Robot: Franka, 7 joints.
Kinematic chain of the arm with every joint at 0, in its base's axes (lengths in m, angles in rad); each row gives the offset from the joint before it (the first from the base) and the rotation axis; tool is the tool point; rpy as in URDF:
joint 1: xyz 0 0 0.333 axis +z
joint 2: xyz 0 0 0 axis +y
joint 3: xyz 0 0 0.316 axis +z
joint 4: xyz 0.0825 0 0 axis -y
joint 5: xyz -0.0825 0 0.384 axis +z
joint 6: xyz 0 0 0 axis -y
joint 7: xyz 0.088 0 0 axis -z
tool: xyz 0 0 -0.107 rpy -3.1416 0 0
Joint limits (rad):
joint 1: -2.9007..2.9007
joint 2: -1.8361..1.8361
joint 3: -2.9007..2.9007
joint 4: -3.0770..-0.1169
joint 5: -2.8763..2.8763
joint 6: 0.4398..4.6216
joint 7: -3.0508..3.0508
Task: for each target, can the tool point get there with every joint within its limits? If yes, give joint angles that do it. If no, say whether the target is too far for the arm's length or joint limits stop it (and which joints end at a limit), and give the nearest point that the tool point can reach.
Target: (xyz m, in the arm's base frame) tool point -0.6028 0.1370 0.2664
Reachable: yes | joints -1.4172 -1.1501 -1.8210 -2.0020 0.6618 2.5319 1.0113
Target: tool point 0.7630 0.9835 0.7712
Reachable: no: too far | nearest point 0.4960 0.6394 0.6179 | short by 0.462 m
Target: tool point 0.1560 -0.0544 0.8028
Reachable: yes | joints 0.4152 -1.2651 -0.2641 -2.2168 0.2673 1.9506 1.1713
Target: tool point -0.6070 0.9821 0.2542
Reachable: no: too far | nearest point -0.4500 0.7281 0.2746 | short by 0.299 m
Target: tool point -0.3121 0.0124 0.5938
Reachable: yes | joints -2.3372 -1.2519 -0.6740 -2.6979 2.2402 2.3352 2.4010
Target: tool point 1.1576 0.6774 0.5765
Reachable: no: too far | nearest point 0.7285 0.4263 0.4862 | short by 0.505 m
